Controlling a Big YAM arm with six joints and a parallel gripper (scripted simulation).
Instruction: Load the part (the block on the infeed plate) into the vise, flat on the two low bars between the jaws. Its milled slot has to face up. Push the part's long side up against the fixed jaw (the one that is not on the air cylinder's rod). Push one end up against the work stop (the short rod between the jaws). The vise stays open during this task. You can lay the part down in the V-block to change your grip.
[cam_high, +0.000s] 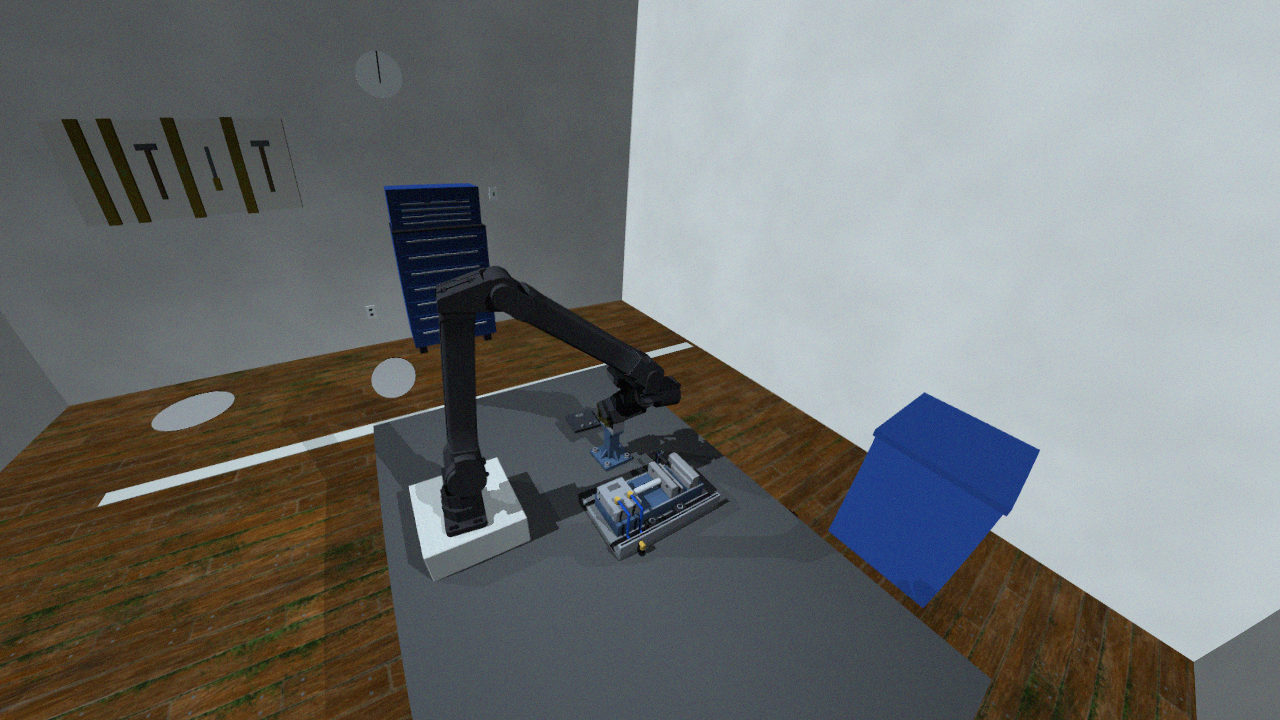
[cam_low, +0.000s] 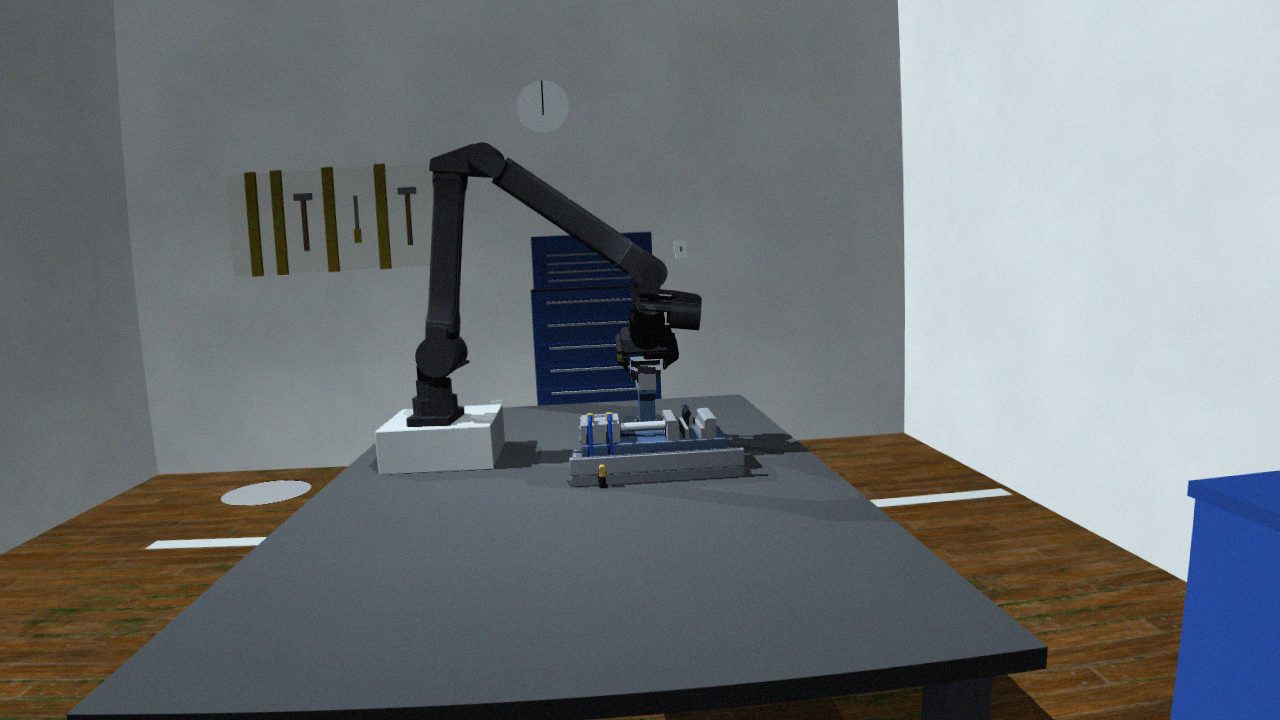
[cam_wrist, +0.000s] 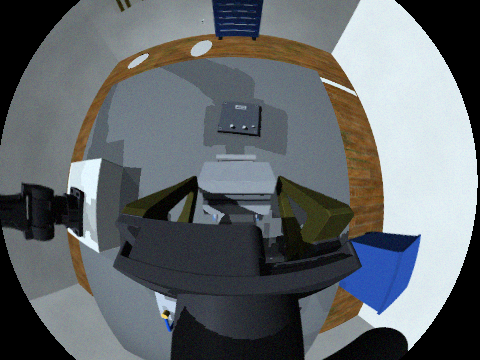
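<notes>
Now: hand right at the part. Also, from my hand: air cylinder 8 cm behind, 22 cm to the right, 8 cm below; vise 2 cm ahead, 21 cm to the right, 12 cm below.
</notes>
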